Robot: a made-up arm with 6 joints.
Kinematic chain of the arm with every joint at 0, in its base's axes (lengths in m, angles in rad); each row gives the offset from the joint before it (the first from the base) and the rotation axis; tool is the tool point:
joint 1: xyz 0 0 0.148 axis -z
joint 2: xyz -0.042 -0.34 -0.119 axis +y
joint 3: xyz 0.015 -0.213 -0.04 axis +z
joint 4: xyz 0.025 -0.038 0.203 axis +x
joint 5: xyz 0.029 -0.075 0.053 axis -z
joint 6: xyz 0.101 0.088 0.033 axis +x
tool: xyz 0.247 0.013 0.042
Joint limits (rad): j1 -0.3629..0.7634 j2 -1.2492..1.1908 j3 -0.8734..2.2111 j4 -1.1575..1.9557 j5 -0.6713..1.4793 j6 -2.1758..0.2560
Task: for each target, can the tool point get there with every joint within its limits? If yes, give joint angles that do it. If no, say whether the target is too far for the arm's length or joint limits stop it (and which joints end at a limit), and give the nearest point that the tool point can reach.
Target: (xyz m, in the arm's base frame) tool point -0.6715 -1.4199 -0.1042
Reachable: no: too far | nearest point -0.4625 -0.9781 -0.0074 | short by 0.498 m
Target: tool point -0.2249 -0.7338 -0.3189
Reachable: yes | joints 0.6741 1.0076 0.2957 0.7946 0.7331 -0.2091
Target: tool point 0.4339 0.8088 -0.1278
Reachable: no: joint limits stop it (at a limit: joint 1, joint 2, joint 3) | nearest point 0.3521 0.0176 -0.0159 | short by 0.803 m
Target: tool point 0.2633 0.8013 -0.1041
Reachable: no: joint limits stop it (at a limit: joint 1, joint 2, joint 3) | nearest point 0.2925 0.0199 -0.0129 | short by 0.787 m
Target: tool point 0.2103 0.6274 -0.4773
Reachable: no: joint limits stop it (at a limit: joint 1, joint 2) | nearest point 0.2640 -0.0237 -0.1520 | short by 0.730 m
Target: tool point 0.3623 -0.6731 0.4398
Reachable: yes | joints -0.2514 -0.5488 -0.1610 0.8423 0.1530 -0.6769
